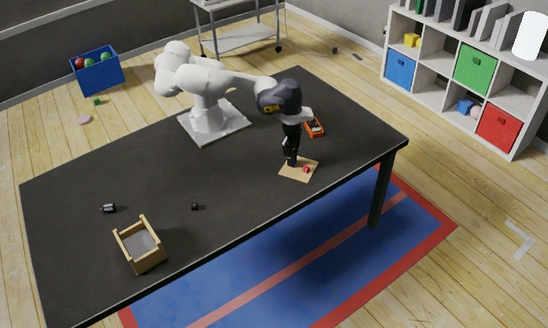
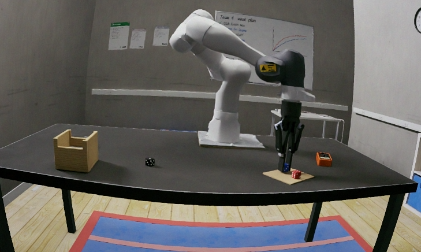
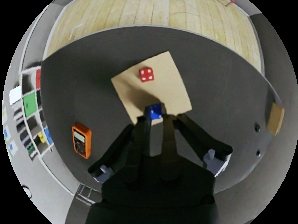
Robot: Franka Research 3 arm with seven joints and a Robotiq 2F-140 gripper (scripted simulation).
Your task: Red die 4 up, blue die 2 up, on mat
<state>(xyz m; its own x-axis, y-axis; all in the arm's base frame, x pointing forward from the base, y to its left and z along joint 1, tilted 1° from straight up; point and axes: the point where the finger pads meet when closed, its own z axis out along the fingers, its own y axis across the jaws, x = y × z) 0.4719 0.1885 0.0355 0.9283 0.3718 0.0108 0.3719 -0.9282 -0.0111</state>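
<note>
My gripper is now 2 cm above the blue die. The rest, counted from my hand: tan mat (3 cm ahead, 1 cm to the left, 4 cm below); then red die (7 cm ahead, 3 cm to the left, 3 cm below); then orange device (15 cm behind, 23 cm to the left, 3 cm below).
</note>
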